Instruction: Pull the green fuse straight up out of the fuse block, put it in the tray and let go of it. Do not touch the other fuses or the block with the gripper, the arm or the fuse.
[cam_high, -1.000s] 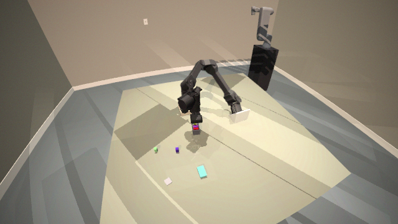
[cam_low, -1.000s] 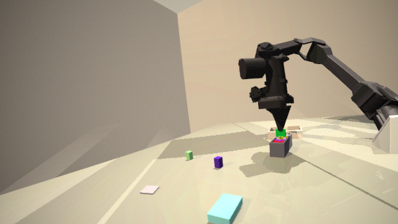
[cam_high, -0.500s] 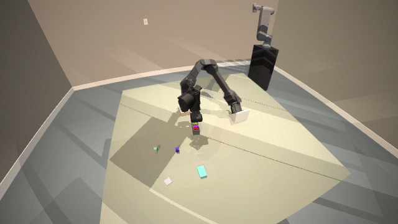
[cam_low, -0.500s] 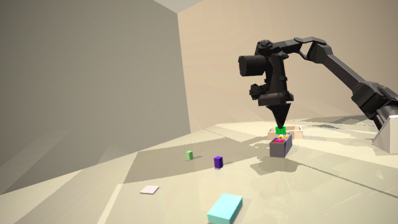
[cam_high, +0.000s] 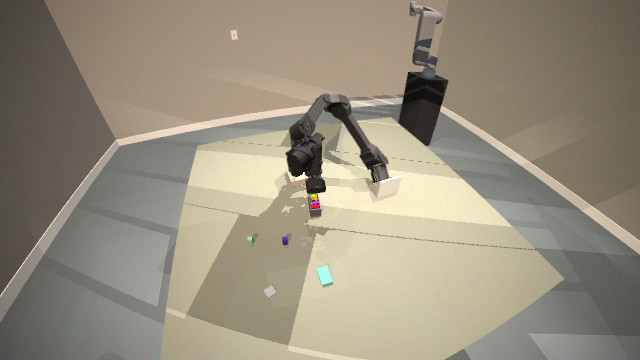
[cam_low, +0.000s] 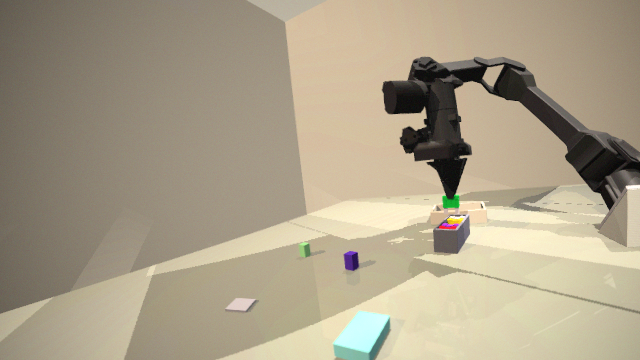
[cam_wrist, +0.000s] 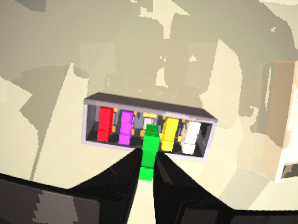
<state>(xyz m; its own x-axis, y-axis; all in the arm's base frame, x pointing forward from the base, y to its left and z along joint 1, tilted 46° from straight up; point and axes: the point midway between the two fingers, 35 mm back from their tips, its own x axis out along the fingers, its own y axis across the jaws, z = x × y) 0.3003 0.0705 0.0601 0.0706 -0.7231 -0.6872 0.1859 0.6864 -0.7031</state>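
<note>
Right now the cream tray is 190 mm to the right of my gripper tip, 80 mm below it and 10 mm behind it. Round my gripper tip: green cube: 260 mm ahead, 100 mm to the left, 70 mm below; green fuse: 10 mm below; purple cube: 150 mm ahead, 140 mm to the left, 70 mm below.
</note>
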